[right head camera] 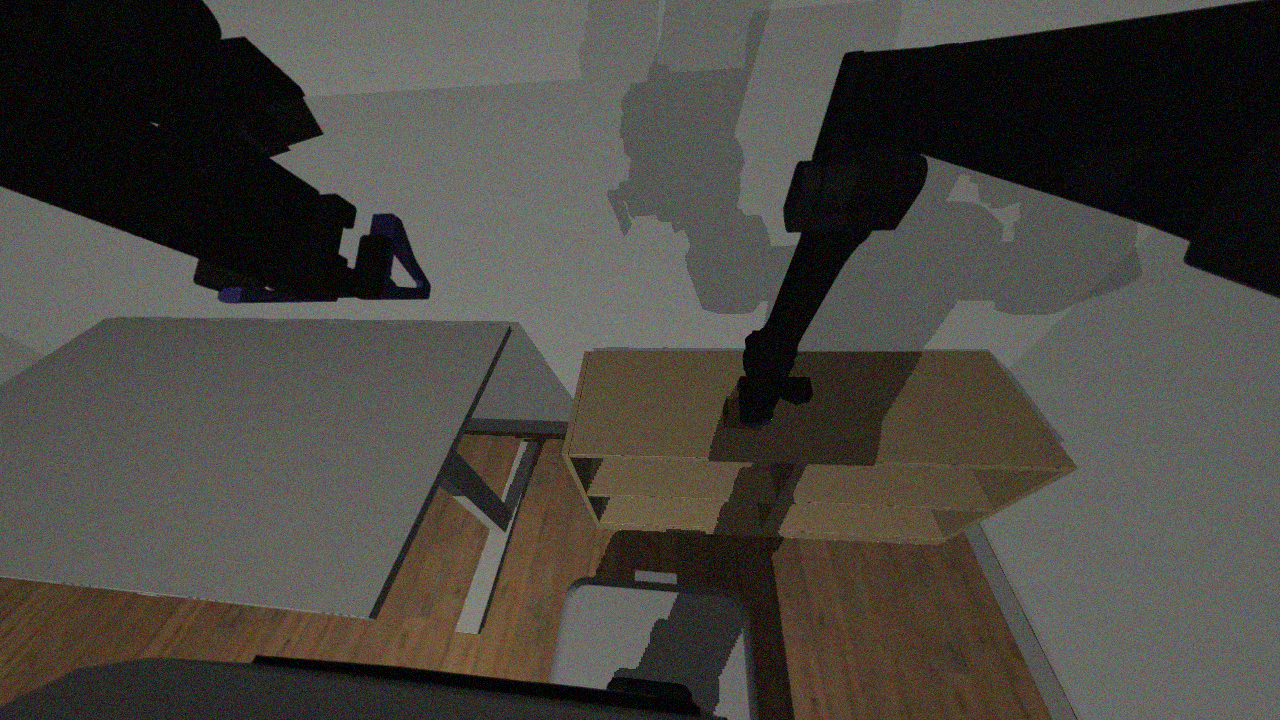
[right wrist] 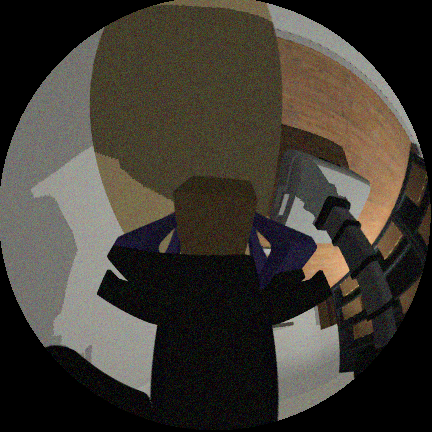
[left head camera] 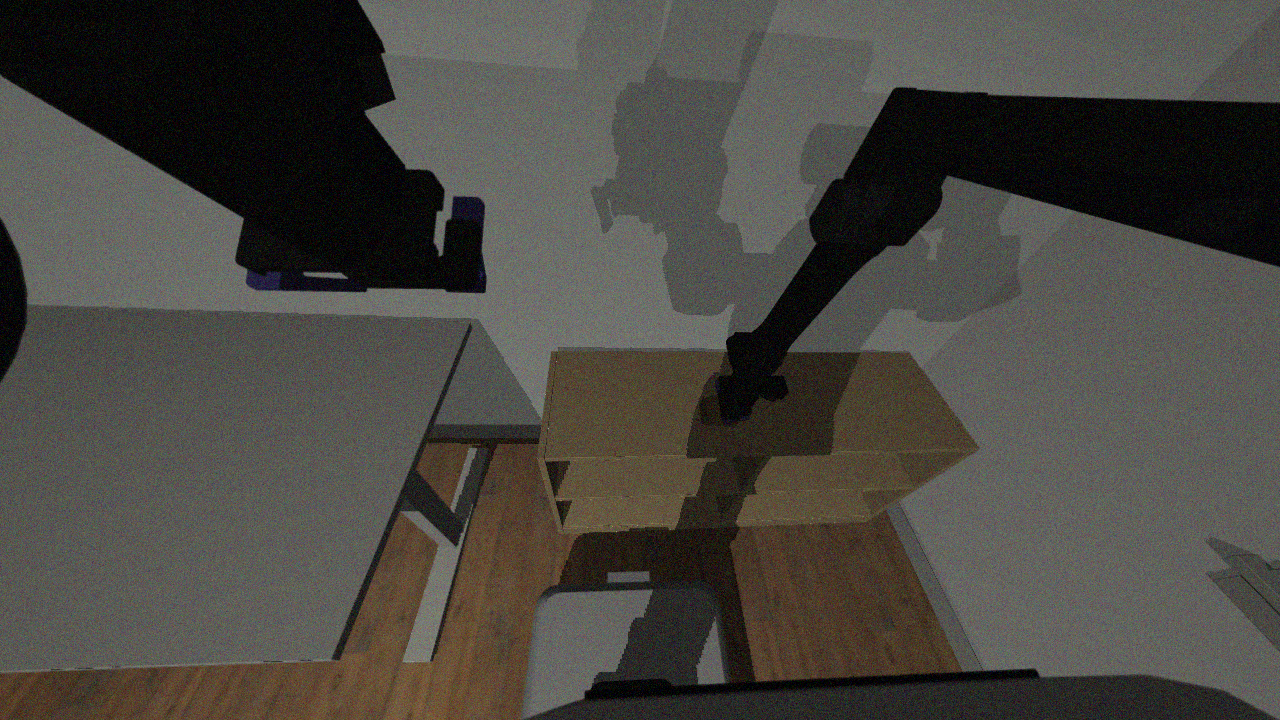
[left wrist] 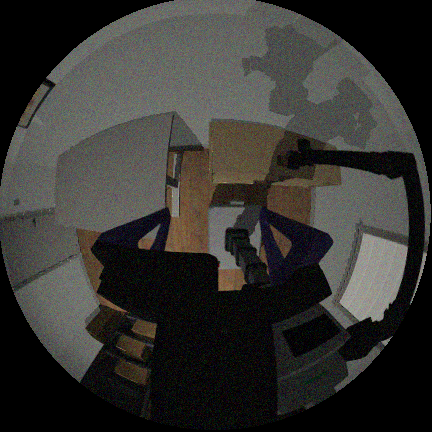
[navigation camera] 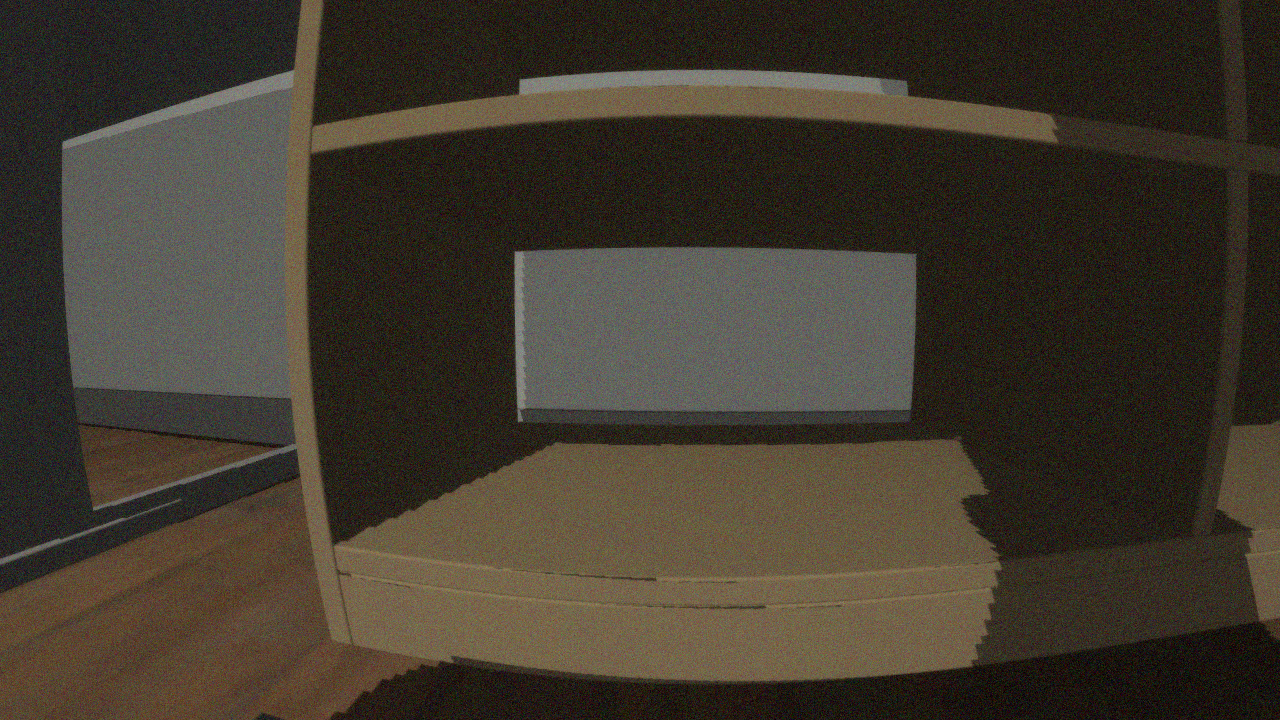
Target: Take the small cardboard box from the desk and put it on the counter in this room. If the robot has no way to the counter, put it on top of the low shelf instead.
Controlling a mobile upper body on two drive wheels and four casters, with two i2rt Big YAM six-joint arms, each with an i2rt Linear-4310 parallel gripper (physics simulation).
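Places are measured from the left arm's base along level axes (x ahead, y left, z up), in centimetres.
Pixels of known places: left gripper, fingertip midpoint: (right head camera: 382, 293) (left head camera: 425, 284) (left wrist: 214, 212); right gripper, fingertip midpoint: (right head camera: 748, 414) (right wrist: 214, 213) (left head camera: 724, 411) (left wrist: 285, 160).
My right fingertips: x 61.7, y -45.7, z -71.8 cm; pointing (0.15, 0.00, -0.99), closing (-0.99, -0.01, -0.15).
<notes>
Ahead of a thing's pixels: the offset from my right fingertips to its middle. "*": to the spot under its first point. Level surfaces: height alone.
The small brown cardboard box {dx -0.2, dy +1.3, dz +0.6 cm} (right wrist: 215, 220) (right head camera: 732, 408) is between the fingers of my right gripper (left head camera: 735, 411) (right head camera: 754, 416) (left wrist: 286, 159) (right wrist: 214, 213), which is shut on it. Box and gripper are over the top of the low wooden shelf {dz -8.2 cm} (left head camera: 617, 394) (right head camera: 644, 402) (left wrist: 240, 145) (right wrist: 190, 100), near its middle and in shadow. I cannot tell whether the box touches the shelf top. My left gripper (left head camera: 368, 286) (right head camera: 326, 297) (left wrist: 214, 212) is open and empty, raised to the left of the shelf. I cannot make out a counter.
A grey desk {dz +2.8 cm} (left head camera: 223, 483) (right head camera: 241, 447) (left wrist: 115, 175) stands left of the shelf, with a narrow gap between them. The shelf's open front {* dx -8.4, dy +24.0, dz -35.7 cm} (navigation camera: 671, 100) is close ahead in the navigation view. A wall rises behind and right of the shelf. My base (left head camera: 581, 626) is in front of it.
</notes>
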